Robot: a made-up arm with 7 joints. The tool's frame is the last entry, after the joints.
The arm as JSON. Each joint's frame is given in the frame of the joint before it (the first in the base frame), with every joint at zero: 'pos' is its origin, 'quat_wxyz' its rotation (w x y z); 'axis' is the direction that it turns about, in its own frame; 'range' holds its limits. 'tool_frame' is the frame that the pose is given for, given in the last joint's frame.
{
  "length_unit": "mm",
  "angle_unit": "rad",
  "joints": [
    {
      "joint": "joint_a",
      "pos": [
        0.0,
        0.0,
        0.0
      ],
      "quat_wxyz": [
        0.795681,
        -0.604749,
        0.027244,
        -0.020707
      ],
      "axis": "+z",
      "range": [
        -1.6,
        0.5
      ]
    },
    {
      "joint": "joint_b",
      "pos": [
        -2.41,
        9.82,
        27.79
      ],
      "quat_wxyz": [
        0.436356,
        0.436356,
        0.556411,
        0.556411
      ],
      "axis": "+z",
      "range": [
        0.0,
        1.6
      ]
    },
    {
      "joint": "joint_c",
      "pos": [
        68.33,
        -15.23,
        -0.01
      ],
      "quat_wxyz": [
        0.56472,
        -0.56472,
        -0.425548,
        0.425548
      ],
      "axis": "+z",
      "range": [
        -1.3,
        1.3
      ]
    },
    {
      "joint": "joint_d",
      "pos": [
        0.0,
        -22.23,
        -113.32
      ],
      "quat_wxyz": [
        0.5,
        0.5,
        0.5,
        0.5
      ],
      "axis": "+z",
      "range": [
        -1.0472,
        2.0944
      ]
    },
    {
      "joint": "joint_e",
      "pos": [
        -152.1,
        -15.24,
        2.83
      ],
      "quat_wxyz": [
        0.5,
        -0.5,
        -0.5,
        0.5
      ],
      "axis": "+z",
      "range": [
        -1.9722,
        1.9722
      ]
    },
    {
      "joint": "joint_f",
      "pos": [
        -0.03,
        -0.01,
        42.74
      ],
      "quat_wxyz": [
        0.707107,
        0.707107,
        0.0,
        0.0
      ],
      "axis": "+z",
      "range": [
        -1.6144,
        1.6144
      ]
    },
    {
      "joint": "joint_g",
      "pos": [
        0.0,
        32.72,
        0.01
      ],
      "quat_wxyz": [
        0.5,
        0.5,
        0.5,
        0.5
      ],
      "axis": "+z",
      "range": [
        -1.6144,
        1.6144
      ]
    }
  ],
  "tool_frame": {
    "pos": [
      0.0,
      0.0,
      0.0
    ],
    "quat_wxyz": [
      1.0,
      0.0,
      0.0,
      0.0
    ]
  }
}
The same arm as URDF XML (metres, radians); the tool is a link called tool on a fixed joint. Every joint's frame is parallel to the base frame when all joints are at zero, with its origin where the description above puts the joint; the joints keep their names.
<robot name="arm">
<joint name="joint_a" type="revolute"><parent link="base"/><child link="link1"/><origin xyz="0 0 0"/><axis xyz="0.068403 0.961235 0.26711"/><limit lower="-1.6" upper="0.5"/></joint>
<joint name="joint_b" type="revolute"><parent link="link1"/><child link="link2"/><origin xyz="-0.0005 0.0295 -0.002"/><axis xyz="0.968889 -0.0002 -0.247497"/><limit lower="0" upper="1.6"/></joint>
<joint name="joint_c" type="revolute"><parent link="link2"/><child link="link3"/><origin xyz="-0.0173 0.0042 -0.0677"/><axis xyz="0.247497 -0.0001 0.968889"/><limit lower="-1.3" upper="1.3"/></joint>
<joint name="joint_d" type="revolute"><parent link="link3"/><child link="link4"/><origin xyz="-0.0065 0 -0.1153"/><axis xyz="0.0002 1 0"/><limit lower="-1.0472" upper="2.0944"/></joint>
<joint name="joint_e" type="revolute"><parent link="link4"/><child link="link5"/><origin xyz="0.1436 0.0028 -0.0524"/><axis xyz="0.968889 -0.0002 -0.247497"/><limit lower="-1.9722" upper="1.9722"/></joint>
<joint name="joint_f" type="revolute"><parent link="link5"/><child link="link6"/><origin xyz="0.0414 0 -0.0106"/><axis xyz="0.0002 1 0"/><limit lower="-1.6144" upper="1.6144"/></joint>
<joint name="joint_g" type="revolute"><parent link="link6"/><child link="link7"/><origin xyz="0.0317 0 -0.0081"/><axis xyz="0.247497 -0.0001 0.968889"/><limit lower="-1.6144" upper="1.6144"/></joint>
<joint name="tool_fixed" type="fixed"><parent link="link7"/><child link="tool"/><origin xyz="0 0 0" rpy="0 0.2501 -0.0002"/></joint>
<link name="base"/>
<link name="link1"/>
<link name="link2"/>
<link name="link3"/>
<link name="link4"/>
<link name="link5"/>
<link name="link6"/>
<link name="link7"/>
<link name="tool"/>
</robot>

